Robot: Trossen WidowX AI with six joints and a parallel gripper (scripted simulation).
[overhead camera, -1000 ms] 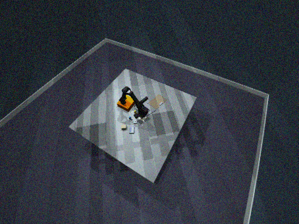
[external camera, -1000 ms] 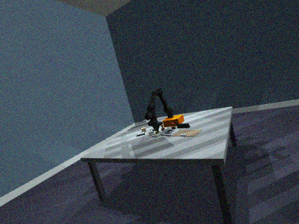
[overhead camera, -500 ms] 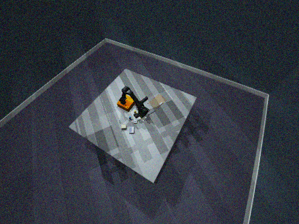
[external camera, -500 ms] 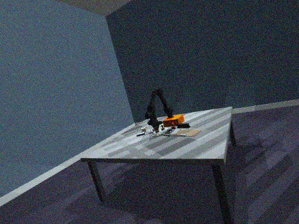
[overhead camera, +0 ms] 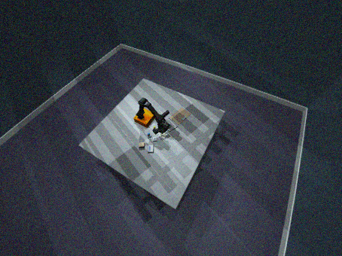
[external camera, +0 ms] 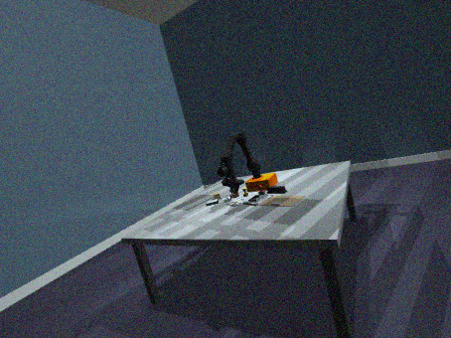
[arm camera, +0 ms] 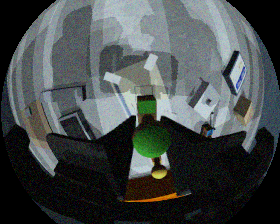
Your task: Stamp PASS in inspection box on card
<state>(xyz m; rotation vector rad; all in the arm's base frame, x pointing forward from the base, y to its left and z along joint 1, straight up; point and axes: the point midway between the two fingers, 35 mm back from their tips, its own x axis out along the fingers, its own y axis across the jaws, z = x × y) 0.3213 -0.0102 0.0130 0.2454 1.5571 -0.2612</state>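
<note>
Right now the white card is 60 mm below my gripper tip and 10 mm ahead of it. The rest, counted from my gripper tip: dark rectangular pad 140 mm to the left, 50 mm below, 20 mm behind; green-knob stamp right at my gripper tip; blue-knob stamp 110 mm to the right, 100 mm behind, 40 mm below.
</note>
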